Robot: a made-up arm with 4 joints.
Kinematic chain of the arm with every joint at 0, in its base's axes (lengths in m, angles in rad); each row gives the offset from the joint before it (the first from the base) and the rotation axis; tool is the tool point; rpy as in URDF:
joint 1: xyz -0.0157 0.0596 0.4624 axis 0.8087 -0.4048 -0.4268
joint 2: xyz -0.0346 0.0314 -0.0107 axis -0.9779 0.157 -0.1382
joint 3: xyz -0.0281 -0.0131 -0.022 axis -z
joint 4: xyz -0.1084 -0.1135 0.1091 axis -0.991 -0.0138 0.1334
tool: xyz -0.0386 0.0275 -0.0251 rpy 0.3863 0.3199 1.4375
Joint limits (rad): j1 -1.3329..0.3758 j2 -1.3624..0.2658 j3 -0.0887..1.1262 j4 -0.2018..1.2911
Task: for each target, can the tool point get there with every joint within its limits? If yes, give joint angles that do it. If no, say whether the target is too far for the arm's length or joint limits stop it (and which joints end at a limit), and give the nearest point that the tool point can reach.
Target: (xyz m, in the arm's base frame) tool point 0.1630 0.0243 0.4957
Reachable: no: joint limits stop it (at a limit: joint 1, joint 3, joint 4) | nearest point -0.0622 -0.0598 0.6660 | short by 0.295 m
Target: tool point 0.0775 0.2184 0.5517
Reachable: no: joint limits stop it (at a limit: joint 1, joint 2, joint 3, joint 4) | nearest point -0.0823 0.0738 0.6947 | short by 0.259 m
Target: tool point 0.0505 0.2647 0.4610
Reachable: no: joint limits stop it (at a limit: joint 1, joint 2, joint 3, joint 4) | nearest point -0.1918 0.2120 0.5179 | short by 0.254 m
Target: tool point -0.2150 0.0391 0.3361
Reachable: yes | joints 0.2148 -1.1630 0.1768 0.2571
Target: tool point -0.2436 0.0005 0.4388
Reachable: yes | joints -0.1728 -1.1591 0.5145 0.0750
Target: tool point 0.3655 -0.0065 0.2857
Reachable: no: too far | nearest point -0.1402 0.0827 0.2435 | short by 0.515 m
